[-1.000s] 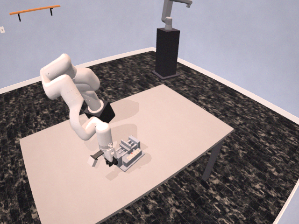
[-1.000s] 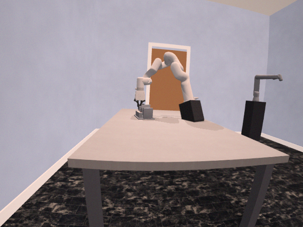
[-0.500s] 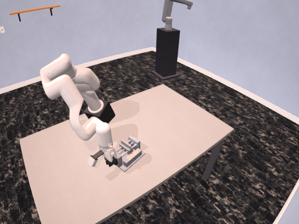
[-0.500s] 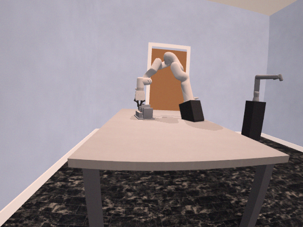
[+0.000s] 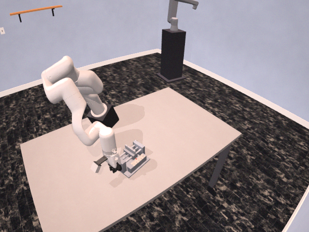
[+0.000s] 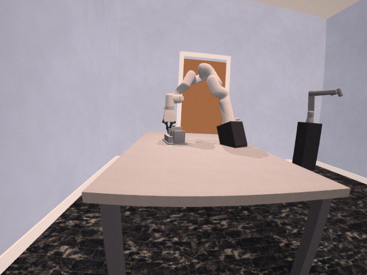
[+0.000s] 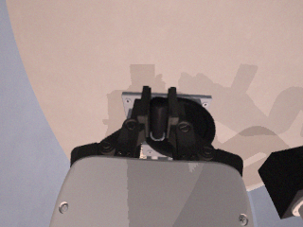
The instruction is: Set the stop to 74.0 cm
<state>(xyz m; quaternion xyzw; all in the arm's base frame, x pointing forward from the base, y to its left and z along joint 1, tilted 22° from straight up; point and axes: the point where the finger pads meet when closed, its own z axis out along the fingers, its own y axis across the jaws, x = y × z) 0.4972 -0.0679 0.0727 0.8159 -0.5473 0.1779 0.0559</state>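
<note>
Right now the black handwheel is 20 mm to the left of my hand, 10 mm below it and 10 mm behind it. Also, from my hand: handwheel knob: 10 mm to the left; sliding stop block: 150 mm to the left, 70 mm behind, 10 mm below.
</note>
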